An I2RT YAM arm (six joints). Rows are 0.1 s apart.
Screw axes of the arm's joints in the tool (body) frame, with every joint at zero. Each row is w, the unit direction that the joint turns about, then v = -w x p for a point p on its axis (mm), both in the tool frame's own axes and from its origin. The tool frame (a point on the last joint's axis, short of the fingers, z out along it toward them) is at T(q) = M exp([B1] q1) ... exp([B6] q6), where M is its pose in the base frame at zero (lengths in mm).
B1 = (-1, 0, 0, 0, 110.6, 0)
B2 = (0, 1, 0, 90.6, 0, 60)
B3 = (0, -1, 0, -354.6, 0, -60)
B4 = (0, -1, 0, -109.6, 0, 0)
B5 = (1, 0, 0, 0, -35.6, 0)
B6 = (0, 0, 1, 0, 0, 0)
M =
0 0 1 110.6
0 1 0 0
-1 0 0 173.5
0 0 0 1
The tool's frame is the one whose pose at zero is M.
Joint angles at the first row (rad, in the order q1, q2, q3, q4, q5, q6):
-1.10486, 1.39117, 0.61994, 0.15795, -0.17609, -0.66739
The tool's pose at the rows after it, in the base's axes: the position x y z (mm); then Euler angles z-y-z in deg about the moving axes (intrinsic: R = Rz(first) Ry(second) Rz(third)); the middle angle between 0 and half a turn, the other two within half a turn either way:
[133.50 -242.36 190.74 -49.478 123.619 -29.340]
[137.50 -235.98 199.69 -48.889 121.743 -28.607]
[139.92 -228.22 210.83 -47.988 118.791 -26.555]
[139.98 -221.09 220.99 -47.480 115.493 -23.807]
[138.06 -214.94 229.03 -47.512 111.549 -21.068]
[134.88 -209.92 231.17 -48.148 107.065 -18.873]
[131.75 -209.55 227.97 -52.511 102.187 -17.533]
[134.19 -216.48 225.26 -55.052 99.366 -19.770]
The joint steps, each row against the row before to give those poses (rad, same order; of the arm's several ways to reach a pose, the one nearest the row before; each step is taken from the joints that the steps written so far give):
0.01333, -0.03243, 0.00544, -0.02350, -0.01324, 0.02755
0.02484, -0.03847, -0.00209, -0.00181, 0.00822, 0.02703
0.02190, -0.05100, -0.00781, 0.00946, -0.00021, 0.04842
0.01374, -0.05056, -0.01287, 0.02100, -0.00111, 0.06080
0.00599, -0.04661, -0.02304, 0.04670, 0.00045, 0.06315
0.00036, -0.03290, -0.04376, 0.09092, 0.00583, 0.05638
0.00000, 0.00195, -0.05248, 0.14318, 0.07038, 0.05512
0.00001, 0.05133, -0.00759, 0.10905, 0.04277, -0.02652

